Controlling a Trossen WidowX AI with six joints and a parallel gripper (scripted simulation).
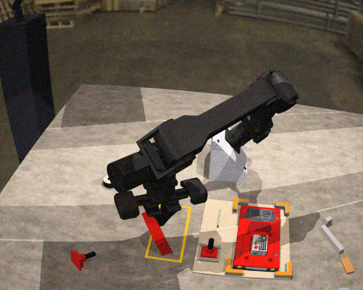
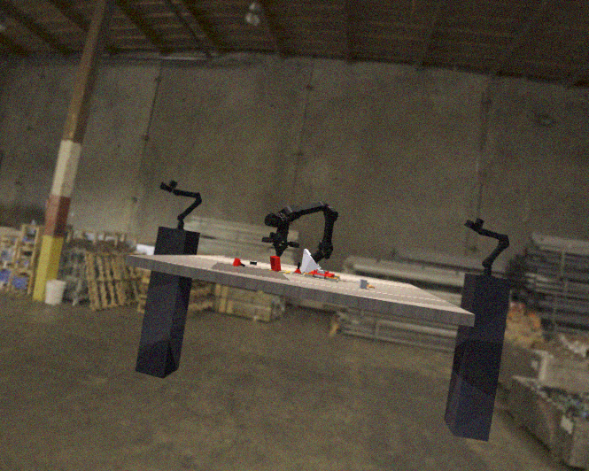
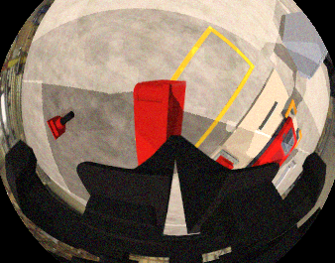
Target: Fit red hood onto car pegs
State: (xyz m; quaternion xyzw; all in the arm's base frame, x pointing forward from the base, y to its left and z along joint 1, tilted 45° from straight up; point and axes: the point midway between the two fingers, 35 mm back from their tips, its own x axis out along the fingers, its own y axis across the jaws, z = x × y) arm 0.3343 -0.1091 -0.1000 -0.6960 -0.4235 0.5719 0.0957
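Now: the red hood 2 cm below my gripper tip, 1 cm to the right of it and 1 cm ahead of it. Round my gripper tip: grey engine block: 23 cm to the left, 4 cm below, 1 cm ahead.
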